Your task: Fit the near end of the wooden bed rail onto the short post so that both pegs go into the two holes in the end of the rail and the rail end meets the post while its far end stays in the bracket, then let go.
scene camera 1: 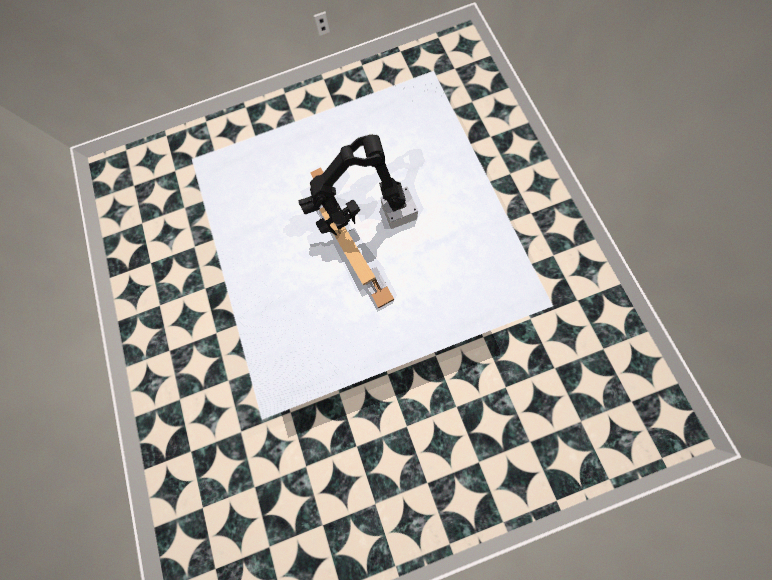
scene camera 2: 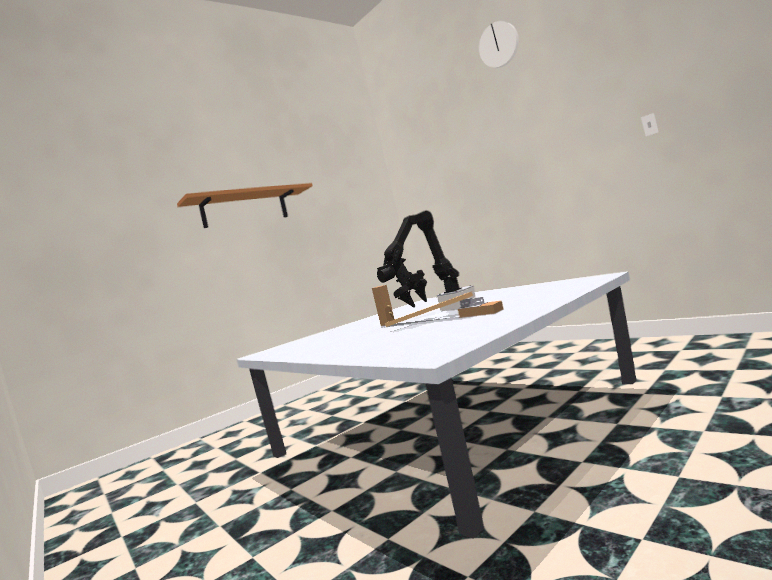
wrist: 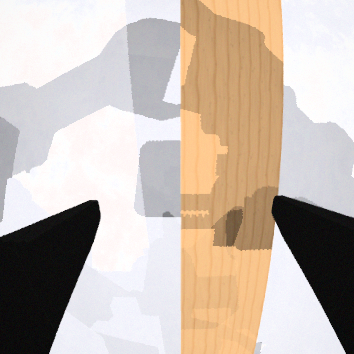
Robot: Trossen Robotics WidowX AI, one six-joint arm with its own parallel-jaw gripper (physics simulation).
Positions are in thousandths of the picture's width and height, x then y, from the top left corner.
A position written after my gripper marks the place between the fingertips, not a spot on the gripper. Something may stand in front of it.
Note:
My gripper (scene camera 2: 545, 525) is open, holding nothing. Also in view: a wooden bed rail (scene camera 1: 450, 422).
The wooden bed rail shows as well in the wrist view (wrist: 654, 188). My gripper is seen too in scene camera 1 (scene camera 1: 448, 396) and in the wrist view (wrist: 530, 583).

